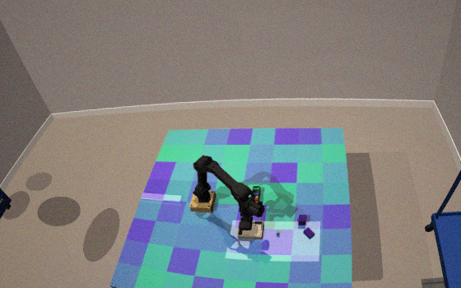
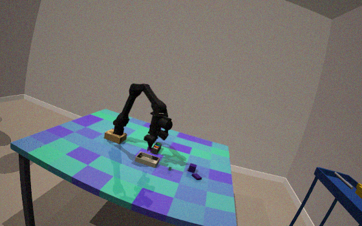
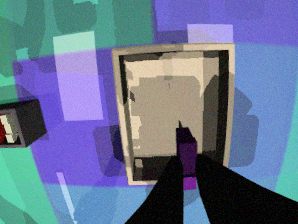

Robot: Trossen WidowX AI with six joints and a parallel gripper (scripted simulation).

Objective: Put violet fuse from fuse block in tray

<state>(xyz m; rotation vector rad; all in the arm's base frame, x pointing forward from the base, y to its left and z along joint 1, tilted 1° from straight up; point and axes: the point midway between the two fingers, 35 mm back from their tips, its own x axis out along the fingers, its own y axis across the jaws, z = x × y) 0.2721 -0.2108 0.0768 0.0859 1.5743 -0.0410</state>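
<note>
Now: gripper tip 1 cm above the violet fuse.
</note>
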